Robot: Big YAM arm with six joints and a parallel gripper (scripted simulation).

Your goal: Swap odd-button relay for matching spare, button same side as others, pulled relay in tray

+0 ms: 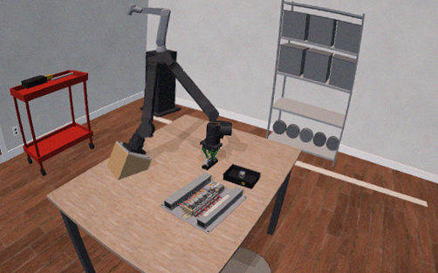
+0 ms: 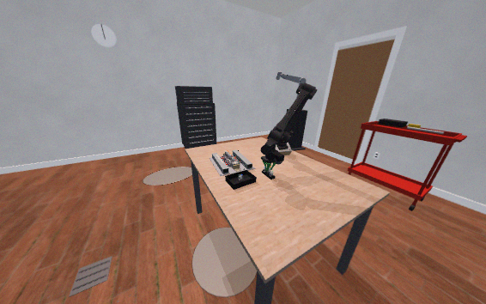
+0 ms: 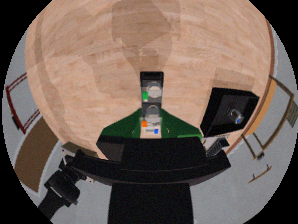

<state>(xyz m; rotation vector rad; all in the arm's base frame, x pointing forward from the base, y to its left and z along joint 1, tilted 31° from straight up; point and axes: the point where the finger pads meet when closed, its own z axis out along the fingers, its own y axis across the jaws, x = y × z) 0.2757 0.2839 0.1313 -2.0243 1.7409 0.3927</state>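
Now: hand 40 mm above the small black stand. The rest, counted from my hand: black tray: 200 mm ahead, 30 mm below, 20 mm to the left.
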